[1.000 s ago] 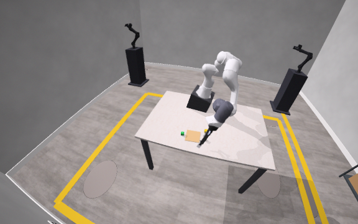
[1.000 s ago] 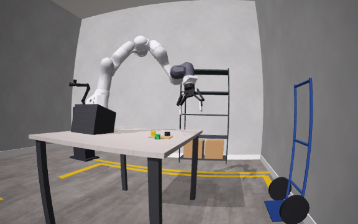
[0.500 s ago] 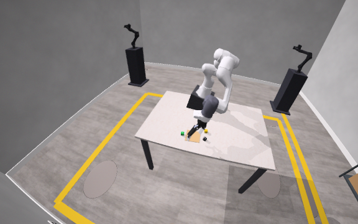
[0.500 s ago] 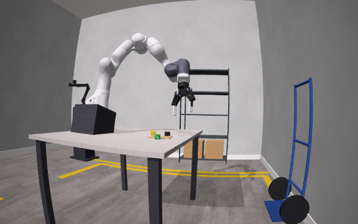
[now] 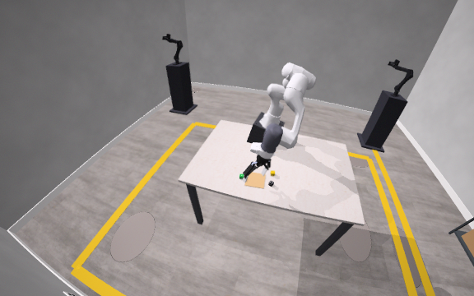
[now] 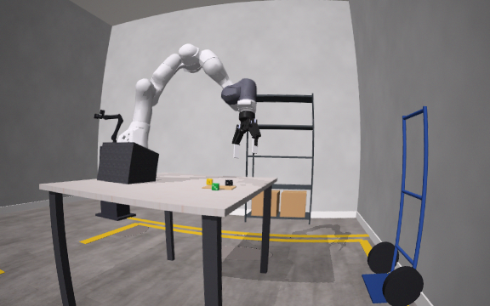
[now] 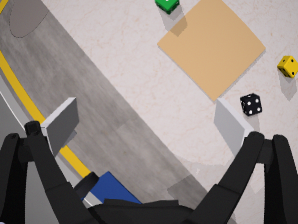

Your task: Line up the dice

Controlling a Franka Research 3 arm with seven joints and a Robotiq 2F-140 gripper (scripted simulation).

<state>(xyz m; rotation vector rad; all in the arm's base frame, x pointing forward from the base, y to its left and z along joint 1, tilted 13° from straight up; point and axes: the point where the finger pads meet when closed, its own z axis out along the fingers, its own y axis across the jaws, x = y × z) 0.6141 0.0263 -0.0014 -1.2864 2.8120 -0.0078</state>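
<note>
The yellow die is 22 cm behind my hand, 15 cm below it and 11 cm to the left of it. The rest, counted from my hand: black die 15 cm below, 11 cm to the left, 11 cm behind; then green die 15 cm below, 11 cm to the right, 10 cm behind; then tan mat 16 cm below, 12 cm behind, 1 cm to the right.
</note>
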